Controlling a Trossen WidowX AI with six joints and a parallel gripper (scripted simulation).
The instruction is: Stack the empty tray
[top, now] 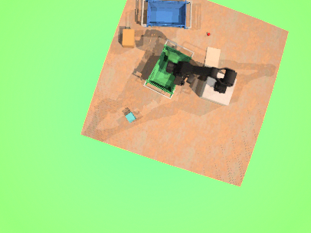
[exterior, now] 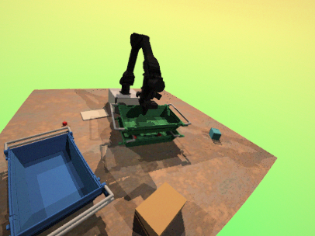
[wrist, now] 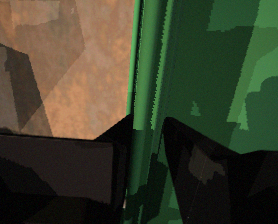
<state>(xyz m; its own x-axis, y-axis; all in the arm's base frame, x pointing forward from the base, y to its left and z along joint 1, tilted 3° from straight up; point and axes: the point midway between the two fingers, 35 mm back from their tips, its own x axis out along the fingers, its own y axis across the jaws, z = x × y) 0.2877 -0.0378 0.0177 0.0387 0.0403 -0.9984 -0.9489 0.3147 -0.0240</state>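
Right now my gripper tip is 80 mm short of the green tray, 30 mm to the left of it and 30 mm below it. From my gripper tip the other things lie so: beige flat plate 240 mm behind, 190 mm to the right, 80 mm below; then teal cube 290 mm ahead, 340 mm to the left, 60 mm below; then red block 190 mm behind, 370 mm to the right, 80 mm below.
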